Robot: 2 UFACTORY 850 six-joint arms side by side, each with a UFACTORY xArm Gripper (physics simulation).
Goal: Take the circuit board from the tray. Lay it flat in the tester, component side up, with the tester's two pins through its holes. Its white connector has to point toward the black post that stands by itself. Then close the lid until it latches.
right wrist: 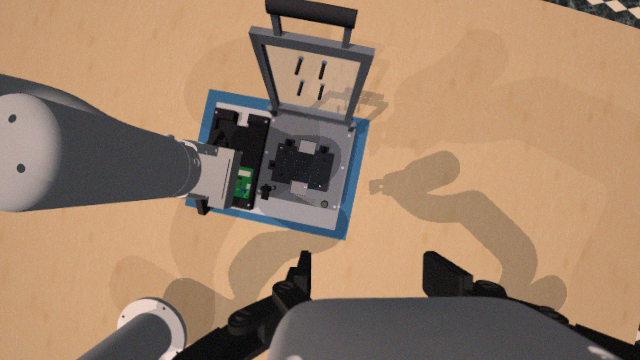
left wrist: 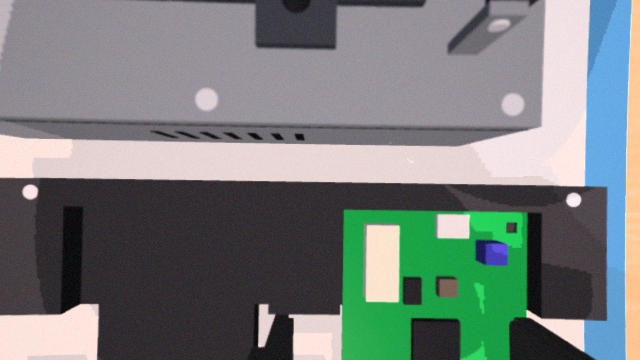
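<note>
The green circuit board [left wrist: 425, 260] [right wrist: 240, 187] lies component side up at one end of the black tray [left wrist: 200, 240] [right wrist: 254, 142]. It carries a long cream-white block [left wrist: 382, 262] and a small white block [left wrist: 453, 226]; its near part is cut off in the left wrist view. My left gripper [left wrist: 401, 321] is open, its fingers either side of the board, with a gap on the left; the right finger overlaps the board's edge in view. The tester [left wrist: 350, 75] [right wrist: 280, 131] has its lid [right wrist: 311, 41] raised. A lone black post [right wrist: 272, 164] stands on its tray side. My right gripper [right wrist: 366, 270] is open and empty, away from the tester.
Tray and tester stand on a blue-edged mat [left wrist: 605, 175] [right wrist: 356, 175]. A black latch part [right wrist: 266, 190] stands at the tester's front left corner. The lid's handle [right wrist: 311, 13] sticks up at the back. The left arm [right wrist: 120, 160] reaches over the tray from the left.
</note>
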